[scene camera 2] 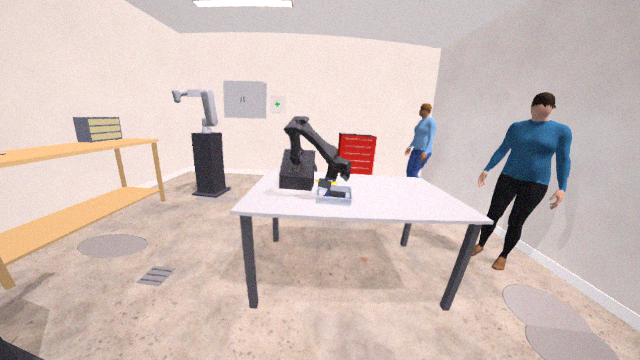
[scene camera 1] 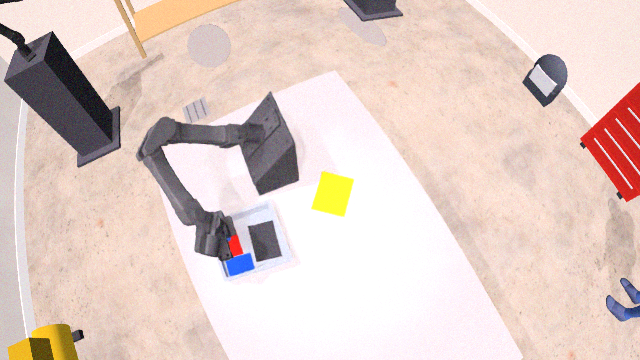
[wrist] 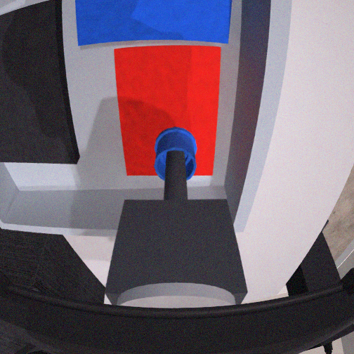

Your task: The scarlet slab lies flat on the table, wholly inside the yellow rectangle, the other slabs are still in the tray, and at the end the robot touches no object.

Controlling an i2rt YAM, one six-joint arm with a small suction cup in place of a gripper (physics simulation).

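Note:
The scarlet slab lies flat in the grey tray. My blue suction cup is down on the slab near one end, with the suction on, and appears sealed on it. The slab looks level with the tray floor. A blue slab lies past its far end and a black slab lies beside it, both in the tray. The yellow rectangle is on the table, apart from the tray. The arm hides part of the scarlet slab in scene camera 1.
The arm's dark base block stands on the white table, near the tray and the yellow rectangle. The tray walls stand up around the slabs. A person stands beside the table's right end in scene camera 2.

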